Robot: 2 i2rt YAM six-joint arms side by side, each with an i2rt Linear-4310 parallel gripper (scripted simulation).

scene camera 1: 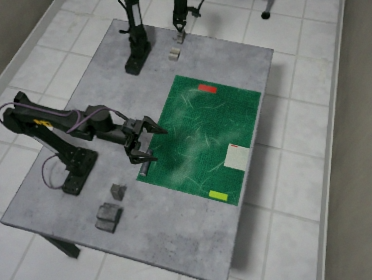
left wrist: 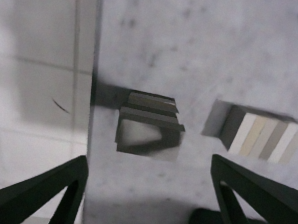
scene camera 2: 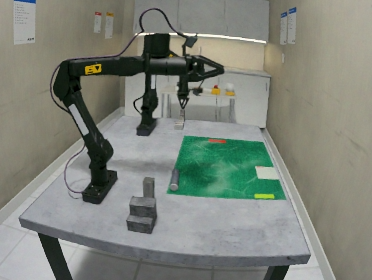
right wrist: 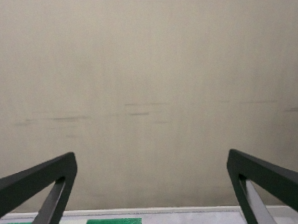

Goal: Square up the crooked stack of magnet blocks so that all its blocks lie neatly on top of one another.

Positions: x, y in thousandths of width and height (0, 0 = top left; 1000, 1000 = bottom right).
Labels:
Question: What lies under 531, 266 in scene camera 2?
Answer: My right gripper.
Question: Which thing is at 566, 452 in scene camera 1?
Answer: A green mat.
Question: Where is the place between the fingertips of my left gripper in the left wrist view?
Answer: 498, 730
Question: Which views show my right gripper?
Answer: Scene camera 1, scene camera 2 and the right wrist view only.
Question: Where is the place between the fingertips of my right gripper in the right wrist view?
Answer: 505, 708

